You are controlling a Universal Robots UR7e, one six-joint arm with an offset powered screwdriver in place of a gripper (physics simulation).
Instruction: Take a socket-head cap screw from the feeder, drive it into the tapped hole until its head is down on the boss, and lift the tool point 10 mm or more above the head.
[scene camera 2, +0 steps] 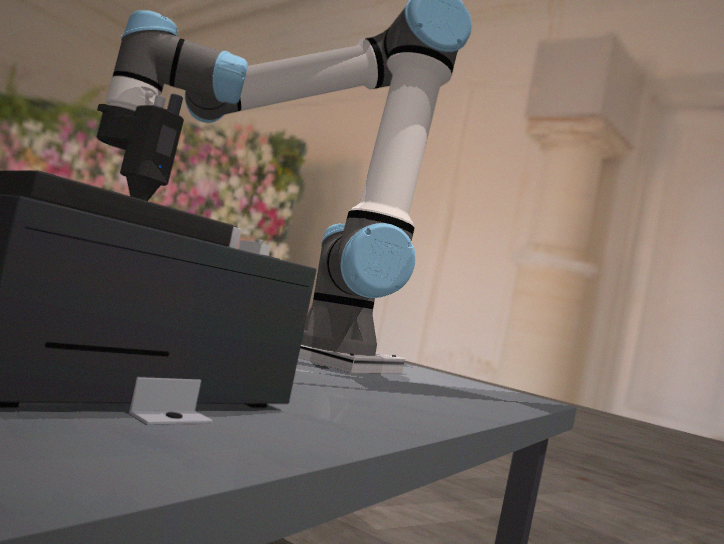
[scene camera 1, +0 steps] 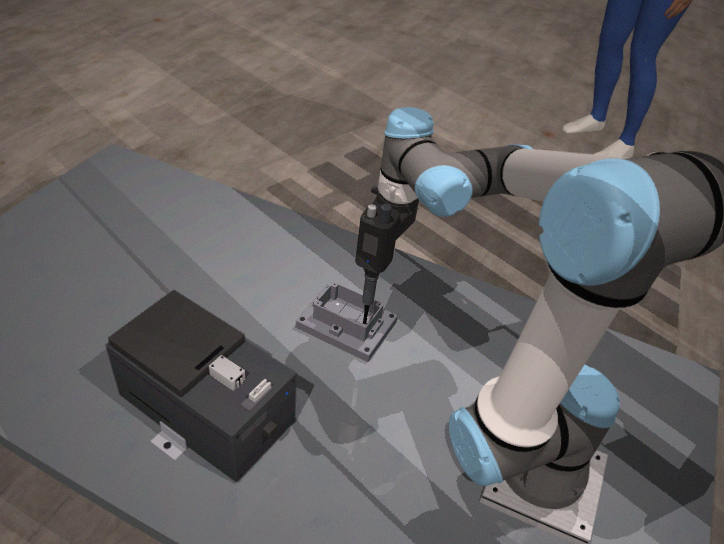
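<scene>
The powered screwdriver (scene camera 1: 365, 321) (scene camera 2: 151, 146) points down, with its thin dark bit at the right end of the grey housing in the scene camera 1 view. The bit tip is at or just above the near right corner of the housing wall; any gap is too small to judge. In the scene camera 2 view the feeder hides the bit. The open-topped grey housing (scene camera 1: 344, 325) sits on a flange with corner holes. No screw can be made out at the tip, and the tapped hole under it is hidden. The black screw feeder (scene camera 1: 175, 336) (scene camera 2: 158, 304) stands left of the housing.
A white block (scene camera 1: 226, 370) and a small white part (scene camera 1: 259, 390) sit on top of the feeder. A metal bracket (scene camera 1: 169, 442) (scene camera 2: 166, 397) stands beside it. The arm's base plate (scene camera 1: 541, 515) (scene camera 2: 380, 365) is at the right. A person's legs (scene camera 1: 635, 64) show beyond the table.
</scene>
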